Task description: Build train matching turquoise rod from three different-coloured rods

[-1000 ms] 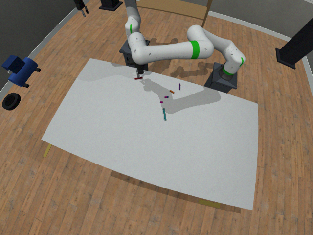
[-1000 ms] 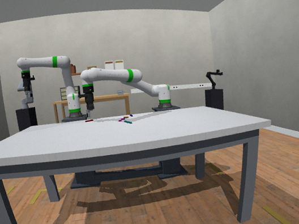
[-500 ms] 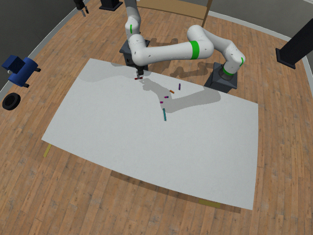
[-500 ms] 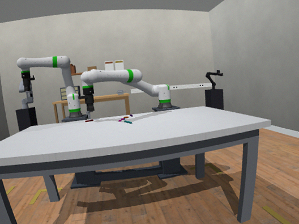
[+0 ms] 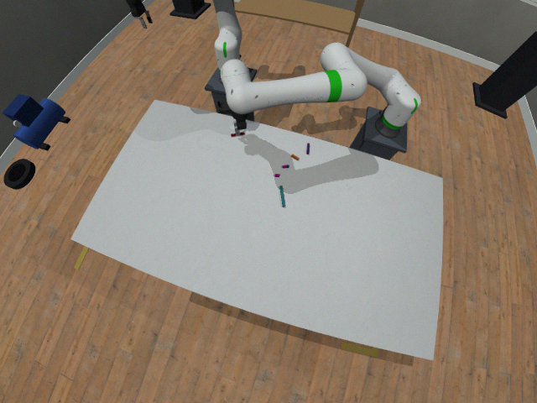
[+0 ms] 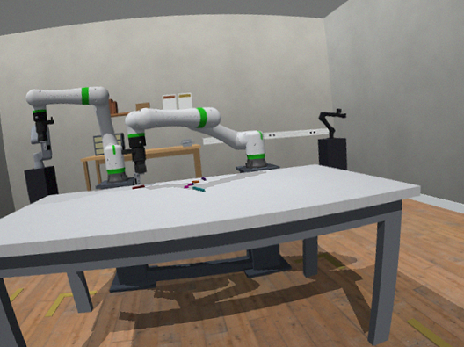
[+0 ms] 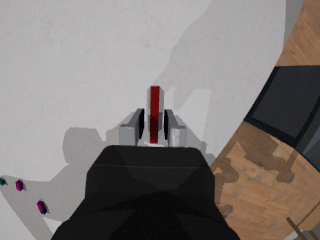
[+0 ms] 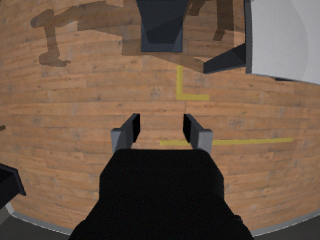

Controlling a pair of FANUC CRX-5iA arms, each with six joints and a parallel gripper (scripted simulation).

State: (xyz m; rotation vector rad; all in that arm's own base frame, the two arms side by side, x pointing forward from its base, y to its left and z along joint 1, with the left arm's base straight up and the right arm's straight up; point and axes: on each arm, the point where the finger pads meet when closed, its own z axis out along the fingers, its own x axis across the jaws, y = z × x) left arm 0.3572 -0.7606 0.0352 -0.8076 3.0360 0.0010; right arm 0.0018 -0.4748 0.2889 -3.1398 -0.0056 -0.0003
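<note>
Right now my left hand is 3 cm above the red rod. From my left hand the other things lie so: purple rod (36 cm to the left, 5 cm behind, 3 cm below); blue rod (30 cm to the left, 8 cm ahead, 3 cm below); orange rod (32 cm to the left, 3 cm below, 2 cm ahead).
</note>
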